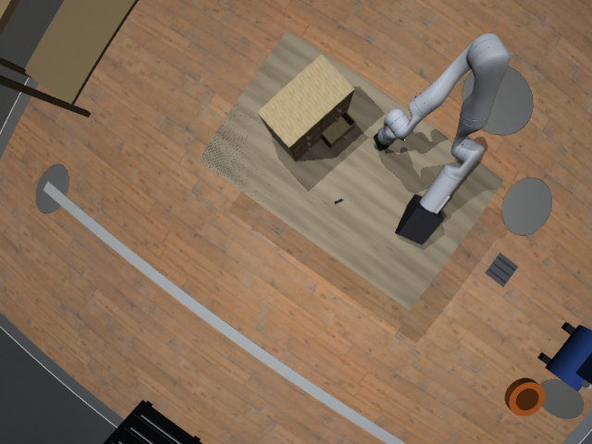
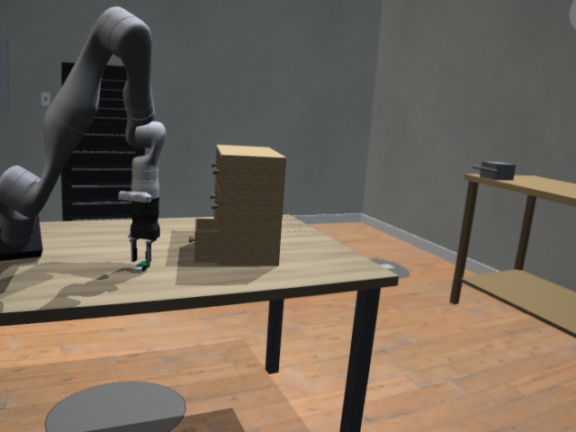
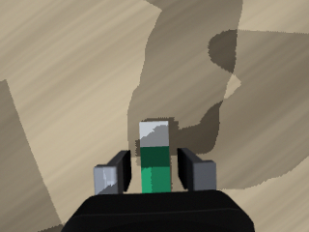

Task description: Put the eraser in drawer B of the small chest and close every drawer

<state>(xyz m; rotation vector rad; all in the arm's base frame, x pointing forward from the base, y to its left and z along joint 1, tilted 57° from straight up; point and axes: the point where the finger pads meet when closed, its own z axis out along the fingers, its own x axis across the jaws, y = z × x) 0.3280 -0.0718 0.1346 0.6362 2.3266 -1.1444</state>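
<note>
Now: the eraser 3 cm below my hand. From my hand the other things lie so: drawer: 25 cm ahead, 5 cm to the left, 1 cm below; dark object: 34 cm to the left, 3 cm below, 3 cm ahead.
</note>
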